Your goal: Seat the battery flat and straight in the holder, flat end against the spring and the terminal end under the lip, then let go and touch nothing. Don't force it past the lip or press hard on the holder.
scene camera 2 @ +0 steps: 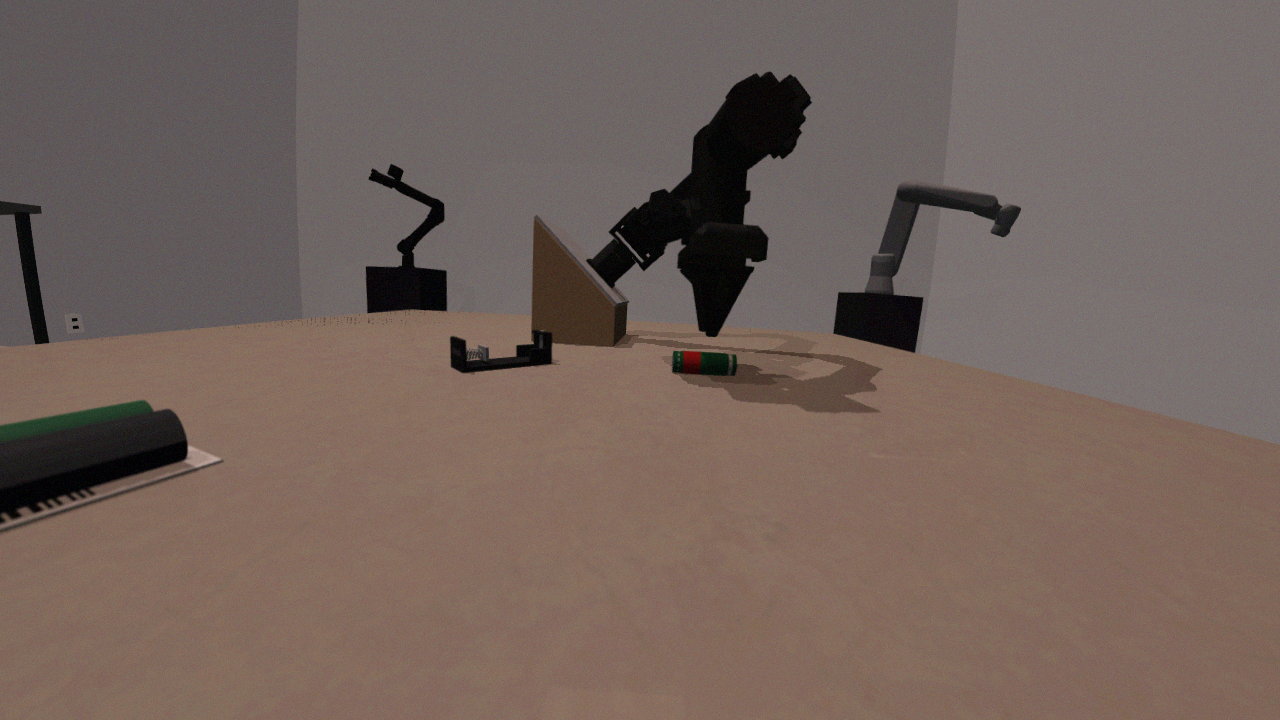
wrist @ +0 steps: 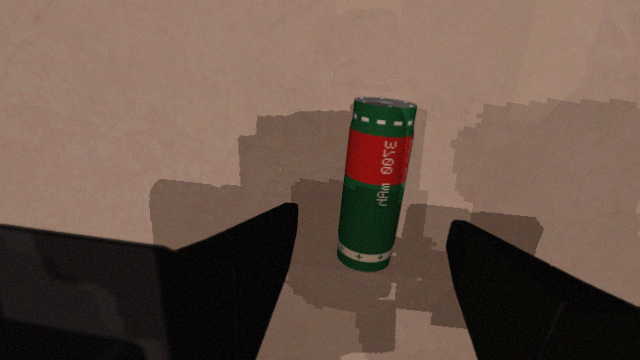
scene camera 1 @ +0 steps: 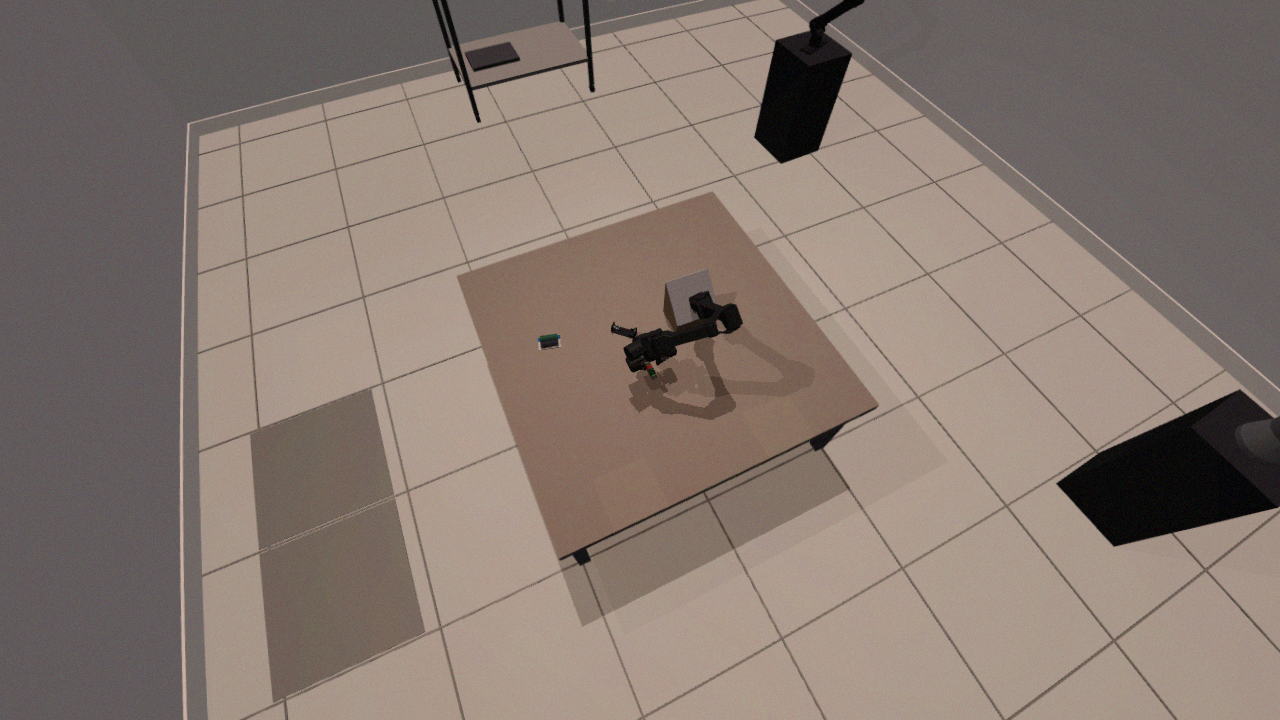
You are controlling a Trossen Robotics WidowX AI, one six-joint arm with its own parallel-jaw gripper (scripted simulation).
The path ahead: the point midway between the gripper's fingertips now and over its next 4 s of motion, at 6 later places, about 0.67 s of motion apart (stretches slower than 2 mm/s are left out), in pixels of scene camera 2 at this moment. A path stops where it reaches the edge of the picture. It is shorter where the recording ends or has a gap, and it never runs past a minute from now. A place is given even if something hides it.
The gripper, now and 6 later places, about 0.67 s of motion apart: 707, 334; 705, 359; 703, 350; 645, 318; 524, 296; 514, 311; 520, 330
